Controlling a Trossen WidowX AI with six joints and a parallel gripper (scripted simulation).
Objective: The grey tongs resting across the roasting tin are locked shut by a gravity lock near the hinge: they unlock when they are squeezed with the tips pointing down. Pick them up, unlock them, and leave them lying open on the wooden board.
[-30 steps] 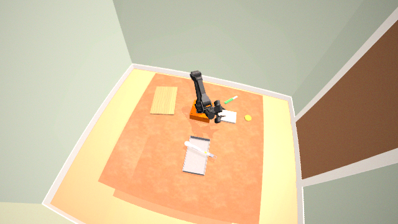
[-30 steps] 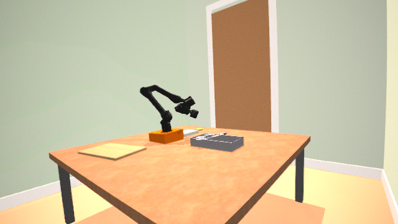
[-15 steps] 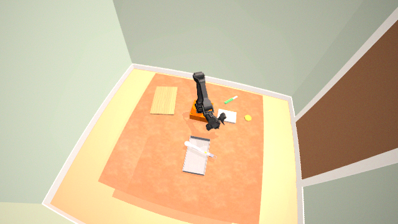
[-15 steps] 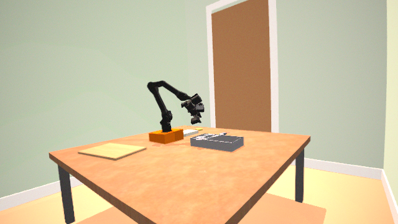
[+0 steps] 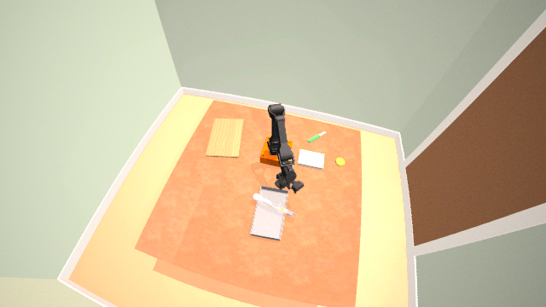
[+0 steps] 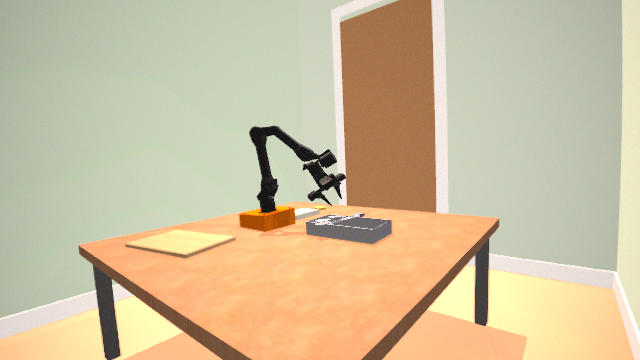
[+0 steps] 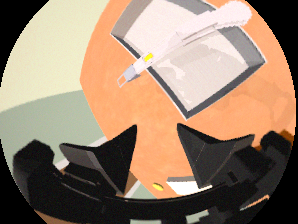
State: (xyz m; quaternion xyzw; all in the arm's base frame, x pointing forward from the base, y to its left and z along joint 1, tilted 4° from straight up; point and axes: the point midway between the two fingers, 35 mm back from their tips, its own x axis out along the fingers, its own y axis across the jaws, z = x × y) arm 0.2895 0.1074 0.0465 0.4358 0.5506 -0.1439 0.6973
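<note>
Now: gripper tip 120 mm to the left of the grey roasting tin, 110 mm short of it and 80 mm above it. The rest, counted from my gripper tip: white pad (300 mm behind, 150 mm to the left, 100 mm below); then wooden board (480 mm to the right, 450 mm behind, 100 mm below); then small yellow disc (370 mm to the left, 290 mm behind, 100 mm below).
</note>
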